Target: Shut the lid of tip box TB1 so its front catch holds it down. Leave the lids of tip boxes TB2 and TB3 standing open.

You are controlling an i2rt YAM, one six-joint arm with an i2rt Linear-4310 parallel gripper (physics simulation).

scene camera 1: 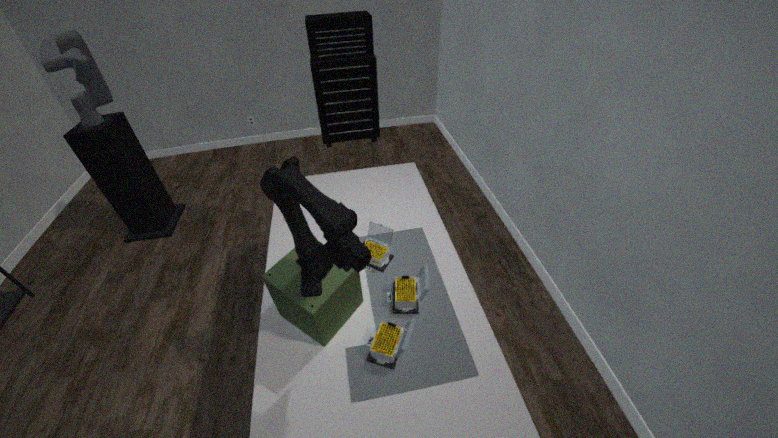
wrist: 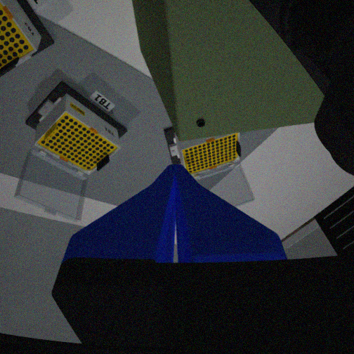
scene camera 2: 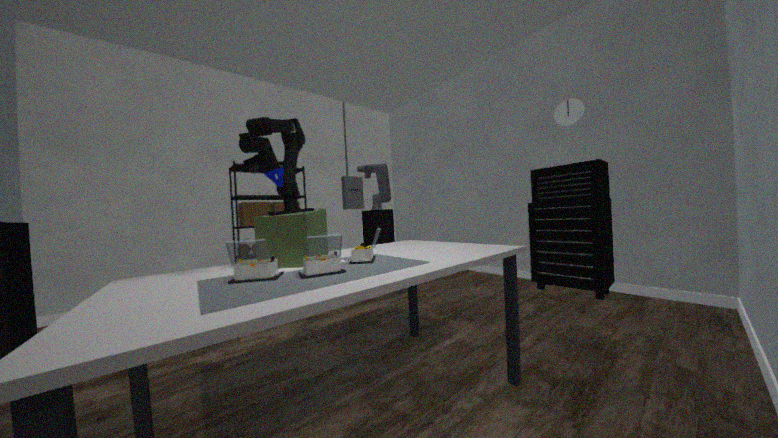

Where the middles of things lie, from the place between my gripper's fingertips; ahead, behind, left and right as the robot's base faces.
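Yellow rack (wrist: 69, 138): 70 mm to the left of my hand, 220 mm ahead of it and 280 mm below it.
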